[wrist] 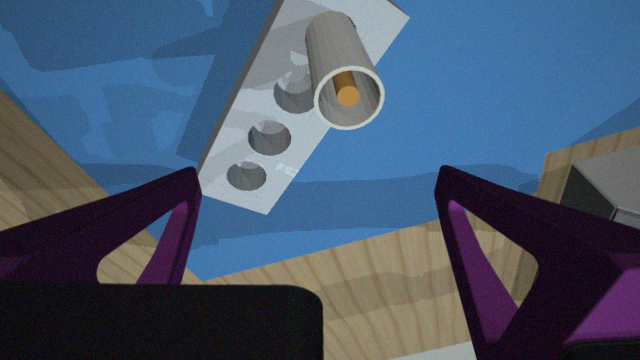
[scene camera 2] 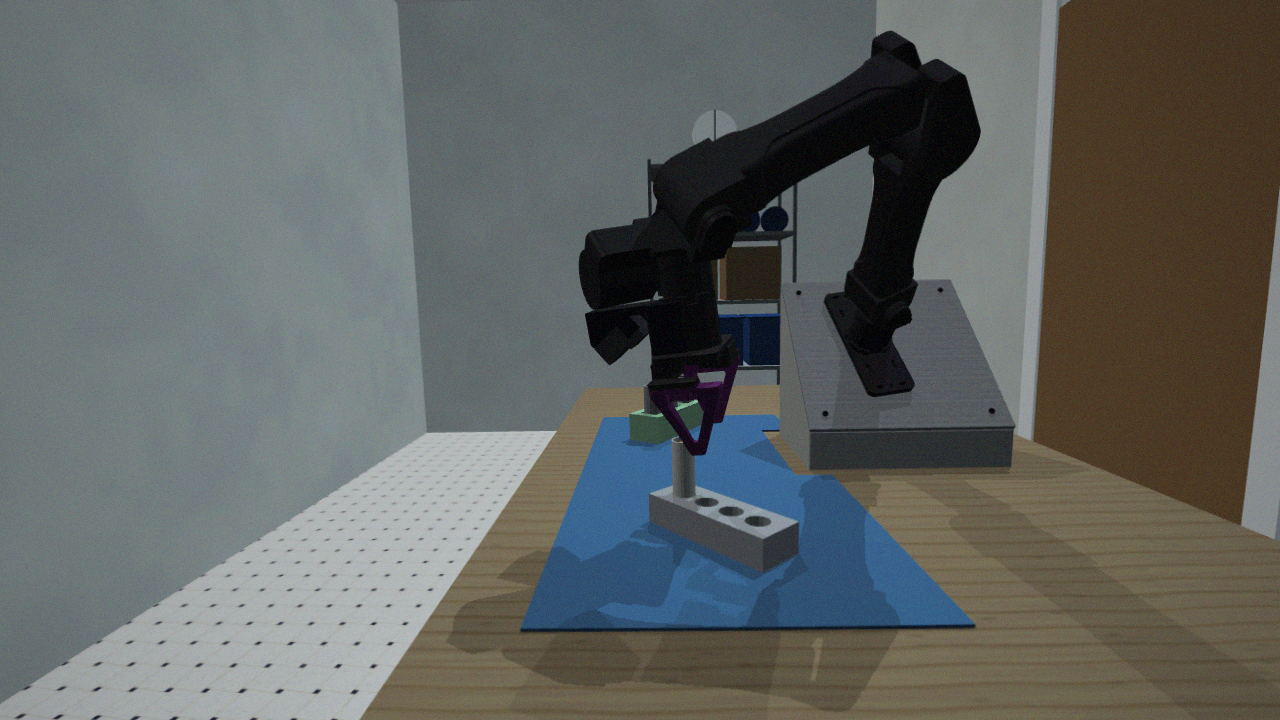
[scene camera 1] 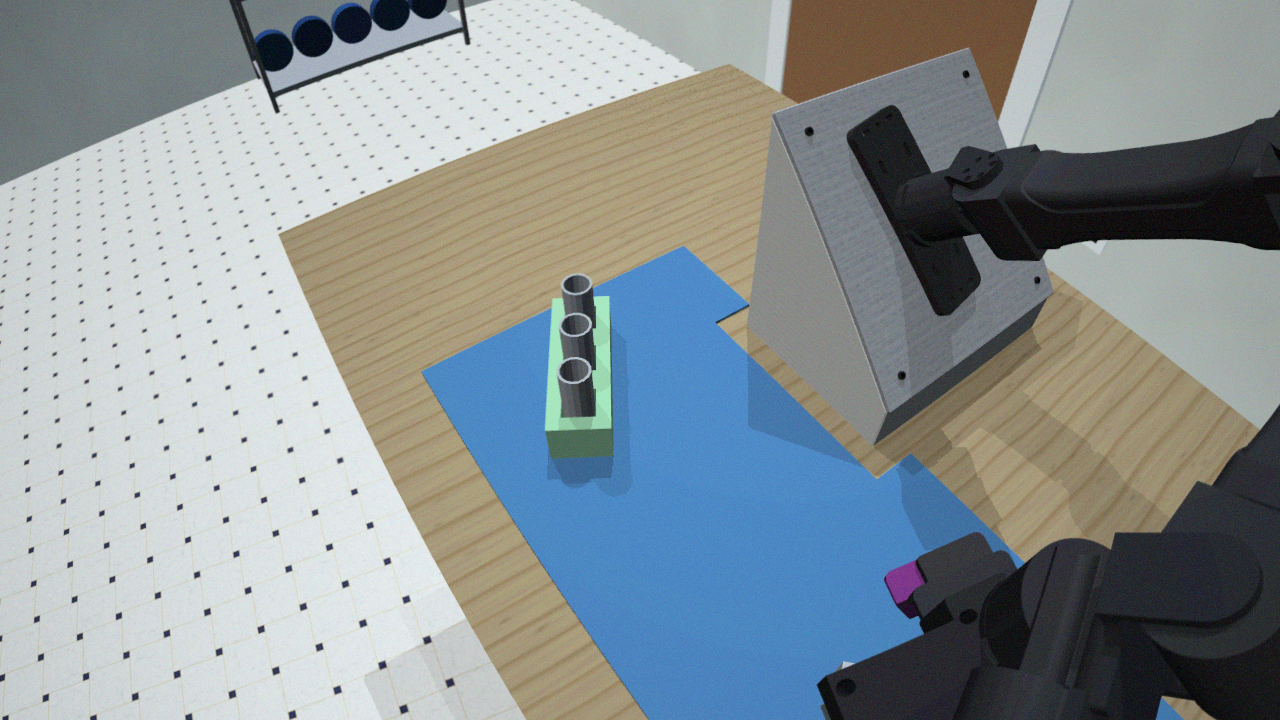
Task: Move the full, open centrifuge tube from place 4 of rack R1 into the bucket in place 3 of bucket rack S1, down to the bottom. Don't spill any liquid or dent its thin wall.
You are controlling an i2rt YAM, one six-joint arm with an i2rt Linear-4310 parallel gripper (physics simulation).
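Where they show: gripper, fingertip midpoint: (wrist: pixel 318 179) (scene camera 2: pixel 708 437); arm's base, origin of the base link: (scene camera 2: pixel 865 341) (scene camera 1: pixel 914 212).
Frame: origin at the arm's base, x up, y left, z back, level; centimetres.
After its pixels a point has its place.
Observation:
The open tube (scene camera 2: pixel 682 470) @[x -10.6, y 26.5, z -33.3 cm] (wrist: pixel 330 45) @[x -9.6, y 25.2, z -34.2 cm] stands upright in an end hole of the light grey rack (scene camera 2: pixel 716 537) @[x -15.5, y 32.7, z -30.9 cm] (wrist: pixel 260 202) @[x -13.7, y 33.8, z -24.4 cm], with three empty holes beside it in the row. Orange contents show inside its uncapped mouth. My gripper (scene camera 2: pixel 709 436) @[x -6.8, y 27.5, z -30.7 cm] (wrist: pixel 318 179) @[x -6.8, y 27.5, z -30.7 cm] is wide open, its fingertips around the height of the tube's mouth; in the wrist view the tube lies beyond the tips, not between them. The green rack (scene camera 1: pixel 580 442) @[x -14.4, y -8.6, z -34.5 cm] (scene camera 2: pixel 646 428) @[x -14.6, y -8.4, z -34.2 cm] holds three upright, open dark grey buckets; the nearest bucket (scene camera 1: pixel 577 398) @[x -9.7, y -9.8, z -33.5 cm] is at its front end. I cannot read place numbers.
Both racks stand on a blue mat (scene camera 1: pixel 716 537) @[x -16.9, y 5.8, z -30.8 cm] (scene camera 2: pixel 617 600) @[x -17.0, y 40.3, z -41.0 cm] on the wooden table (scene camera 1: pixel 501 197) @[x -17.3, y -49.5, z -17.7 cm] (scene camera 2: pixel 1074 555) @[x -17.3, y 37.5, z 3.0 cm]. The arm's sloped grey mount (scene camera 1: pixel 805 259) @[x -2.8, y -4.2, z -11.0 cm] (scene camera 2: pixel 911 447) @[x -14.2, y 10.6, z 2.0 cm] stands right of the mat. The arm hides the grey rack in scene camera 1.

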